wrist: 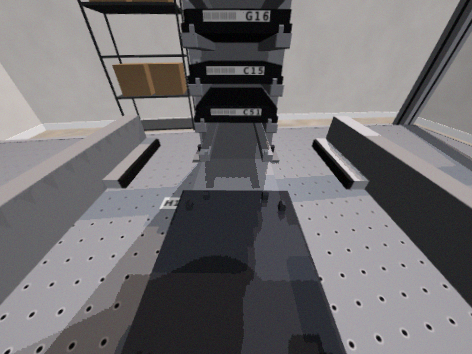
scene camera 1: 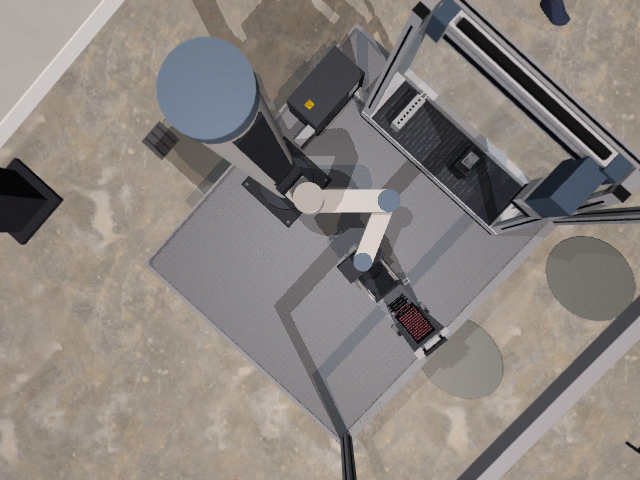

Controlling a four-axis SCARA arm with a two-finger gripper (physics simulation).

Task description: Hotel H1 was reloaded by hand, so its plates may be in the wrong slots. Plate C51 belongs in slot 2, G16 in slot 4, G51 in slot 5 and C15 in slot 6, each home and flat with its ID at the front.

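Places are measured from the arm's base along level axes (x back, y left, z down), in metres.
Pixels of known places: gripper, fingertip midpoint: (wrist: 236, 130) (scene camera 1: 385, 289).
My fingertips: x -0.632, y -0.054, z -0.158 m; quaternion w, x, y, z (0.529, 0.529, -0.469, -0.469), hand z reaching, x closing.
Note:
For each thing: its middle in the pictures, then the offset to it from my fingertips. "spot": a spot on its surface instead. Level surfaces: height alone.
- Plate C15, body centre: (wrist: 235, 69) dz -0.026, dx -0.128, dy -0.015 m
- plate G16, body centre: (wrist: 236, 30) dz -0.061, dx -0.128, dy -0.016 m
- red-welled plate, body centre: (scene camera 1: 415, 323) dz -0.132, dx -0.128, dy -0.016 m
- H1 tag, body centre: (wrist: 172, 203) dz +0.145, dx -0.084, dy +0.089 m
- perforated table, surface height: dz +0.145 m
- dark box, surface spot: (scene camera 1: 328, 87) spot: dz +0.030, dx +0.740, dy +0.459 m
Hotel H1 (scene camera 1: 419, 347) (wrist: 282, 40) stands ahead of my gripper. In the wrist view, plate C51 (wrist: 236, 111) rests level on the second brackets from the bottom. Plate C15 (wrist: 235, 71) is on the third and plate G16 (wrist: 236, 17) on the fourth, all labels facing me. The lowest rails are bare. A red-welled plate (scene camera 1: 415, 322) shows from above in the scene view; its ID is unreadable. G51's label does not show. My gripper (scene camera 1: 391, 289) (wrist: 236, 130) is open and empty, in front of the hotel, lower than C51.
A flat dark stand (scene camera 1: 381, 285) (wrist: 225, 235) lies below and between the fingers. The H1 tag (wrist: 171, 203) is beside it on the perforated table (scene camera 1: 232, 263) (wrist: 390, 250). A dark box (scene camera 1: 328, 87) and a framed enclosure (scene camera 1: 439, 149) stand farther off.

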